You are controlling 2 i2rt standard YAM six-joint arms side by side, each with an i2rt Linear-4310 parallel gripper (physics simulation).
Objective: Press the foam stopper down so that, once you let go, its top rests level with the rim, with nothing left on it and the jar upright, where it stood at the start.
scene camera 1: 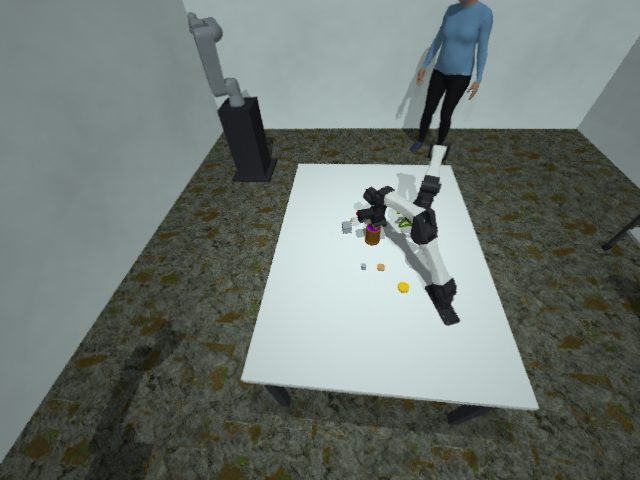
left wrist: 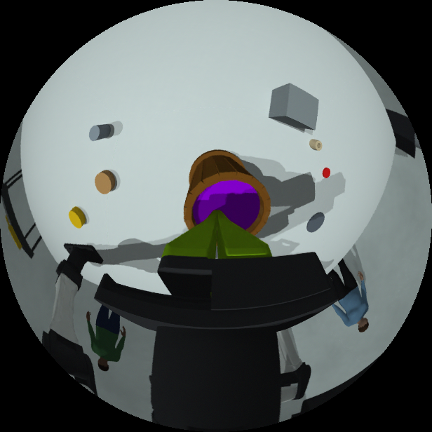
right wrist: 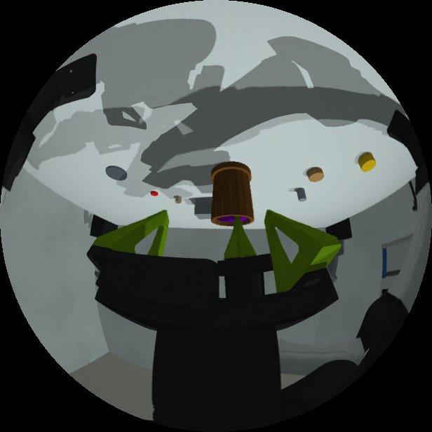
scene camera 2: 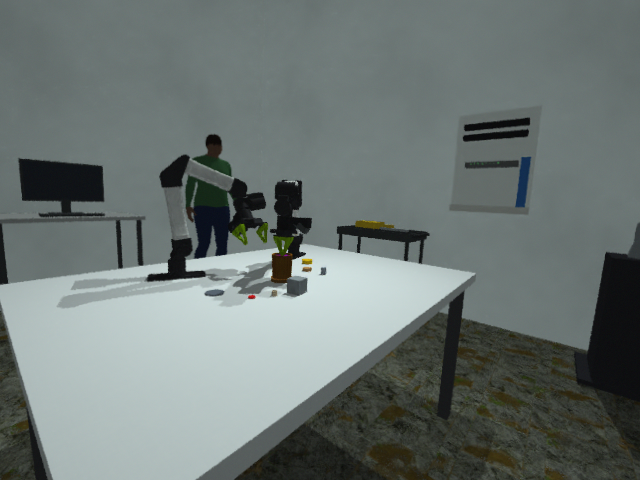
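Observation:
The brown wooden jar [scene camera 1: 372, 237] [scene camera 2: 281, 267] [left wrist: 216, 166] [right wrist: 232, 192] stands upright on the table. The purple foam stopper [scene camera 1: 370, 228] [left wrist: 230, 189] fills its mouth; in the left wrist view a thin band of inner wall shows around it. Its exact height against the rim is hard to tell. My left gripper [scene camera 2: 282, 253] [left wrist: 216, 215] [right wrist: 237, 215] is shut and empty, pointing down, with its tips at the stopper's top near one side; contact is hard to tell. My right gripper [scene camera 2: 255, 242] [right wrist: 216, 214] is open and empty, raised above the table beside the jar.
Near the jar on the table [scene camera 1: 330, 330] lie a grey block [scene camera 1: 346, 227] [scene camera 2: 296, 285] [left wrist: 293, 106], a small beige cylinder [left wrist: 315, 144], a red disc [left wrist: 326, 172], a dark disc [left wrist: 315, 222], a grey cylinder [left wrist: 101, 132], an orange-tan disc [left wrist: 105, 182] and a yellow disc [scene camera 1: 403, 287] [left wrist: 77, 217].

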